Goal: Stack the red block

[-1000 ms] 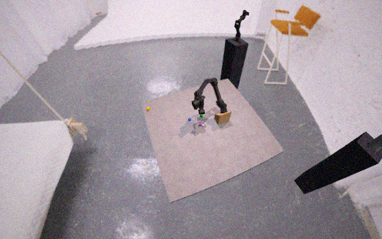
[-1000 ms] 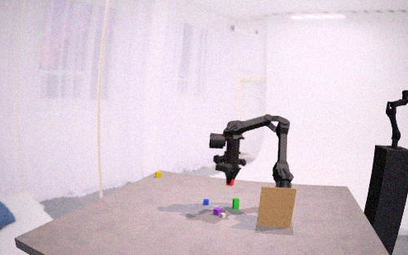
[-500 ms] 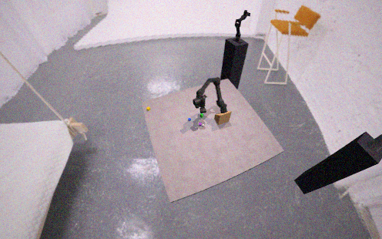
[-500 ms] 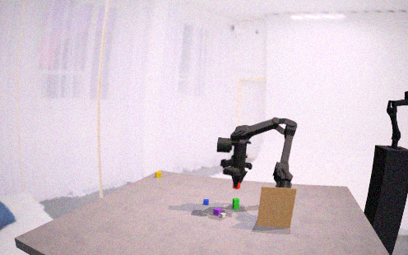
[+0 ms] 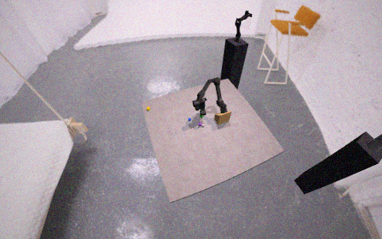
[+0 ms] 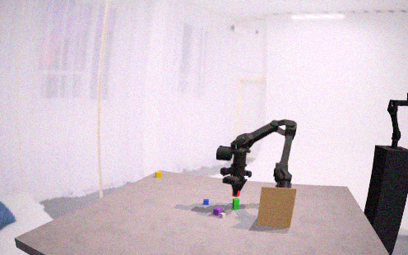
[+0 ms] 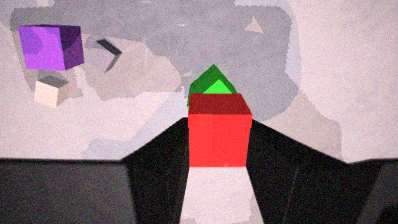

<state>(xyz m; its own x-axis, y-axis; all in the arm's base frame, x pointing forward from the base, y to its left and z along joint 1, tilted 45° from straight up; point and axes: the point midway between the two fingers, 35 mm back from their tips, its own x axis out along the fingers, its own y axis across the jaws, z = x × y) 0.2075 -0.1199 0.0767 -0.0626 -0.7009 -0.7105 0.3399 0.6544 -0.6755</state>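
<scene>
Right now my gripper tip is 9 cm to the right of the purple block, 7 cm short of it and 6 cm above it. The rest, counted from my gripper tip: blue block 14 cm ahead, 6 cm below, 2 cm to the right; red block right at my gripper tip; small white block 12 cm to the left, 7 cm below, 4 cm ahead.
</scene>
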